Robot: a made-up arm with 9 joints. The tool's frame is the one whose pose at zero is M.
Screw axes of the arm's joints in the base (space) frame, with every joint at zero. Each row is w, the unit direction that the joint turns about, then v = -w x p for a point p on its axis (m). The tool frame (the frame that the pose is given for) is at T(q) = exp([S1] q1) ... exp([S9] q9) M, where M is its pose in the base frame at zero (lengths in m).
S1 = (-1, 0, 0, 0.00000, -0.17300, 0.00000)
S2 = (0, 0, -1, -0.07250, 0.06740, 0.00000)
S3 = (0, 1, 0, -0.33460, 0.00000, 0.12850)
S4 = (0, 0, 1, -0.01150, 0.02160, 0.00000)
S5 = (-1, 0, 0, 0.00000, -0.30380, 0.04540)
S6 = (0, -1, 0, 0.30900, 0.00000, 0.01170)
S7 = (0, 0, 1, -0.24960, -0.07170, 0.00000)
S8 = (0, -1, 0, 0.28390, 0.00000, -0.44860)
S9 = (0, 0, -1, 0.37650, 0.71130, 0.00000)
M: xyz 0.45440 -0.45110 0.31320 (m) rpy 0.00 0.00 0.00 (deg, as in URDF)
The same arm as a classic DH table. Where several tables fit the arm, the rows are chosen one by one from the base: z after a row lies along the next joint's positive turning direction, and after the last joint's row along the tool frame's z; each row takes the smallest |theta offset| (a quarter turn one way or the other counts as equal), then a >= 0, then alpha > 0; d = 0 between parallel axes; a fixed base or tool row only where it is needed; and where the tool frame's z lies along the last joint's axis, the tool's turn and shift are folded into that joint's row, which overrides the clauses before.
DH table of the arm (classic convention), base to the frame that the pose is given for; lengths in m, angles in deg. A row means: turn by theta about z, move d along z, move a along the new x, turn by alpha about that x. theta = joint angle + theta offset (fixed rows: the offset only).
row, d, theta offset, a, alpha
base (fixed), 0.173, -90, 0, 90
joint 1, -0.0674, 0, -0.0725, 90
joint 2, -0.1616, -90, 0.0611, 90
joint 3, -0.084, 0, -0.1501, 90
joint 4, -0.0308, 90, 0.0569, -90
joint 5, -0.0099, -90, 0.0052, 90
joint 6, 0.295, -90, 0.0834, -90
joint 7, -0.0251, 0, 0.3769, 90
joint 8, 0.1269, 0, 0.2627, 90
joint 9, 0, -16.19, -0.2675, 180
tool (fixed), 0.0293, -16.19, 0, 0

